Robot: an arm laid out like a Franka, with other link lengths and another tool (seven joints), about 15 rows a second.
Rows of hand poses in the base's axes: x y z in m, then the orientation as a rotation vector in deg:
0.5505 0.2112 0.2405 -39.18 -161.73 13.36
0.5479 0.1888 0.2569 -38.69 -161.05 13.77
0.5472 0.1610 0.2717 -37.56 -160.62 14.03
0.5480 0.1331 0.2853 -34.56 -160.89 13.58
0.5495 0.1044 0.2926 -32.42 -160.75 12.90
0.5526 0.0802 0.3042 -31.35 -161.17 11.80
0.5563 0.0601 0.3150 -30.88 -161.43 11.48
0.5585 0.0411 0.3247 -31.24 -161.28 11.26
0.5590 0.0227 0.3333 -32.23 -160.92 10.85
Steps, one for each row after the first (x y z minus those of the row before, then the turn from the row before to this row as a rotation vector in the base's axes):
-0.0026 -0.0224 0.0164 -0.11 0.81 0.19
-0.0007 -0.0278 0.0148 0.04 0.72 0.65
0.0008 -0.0279 0.0136 0.66 0.46 1.96
0.0015 -0.0287 0.0073 0.76 0.59 1.30
0.0031 -0.0242 0.0116 0.84 -0.24 0.68
0.0037 -0.0201 0.0108 0.25 -0.17 0.33
0.0022 -0.0190 0.0097 0.12 0.05 -0.29
0.0005 -0.0184 0.0086 0.20 0.10 -0.76

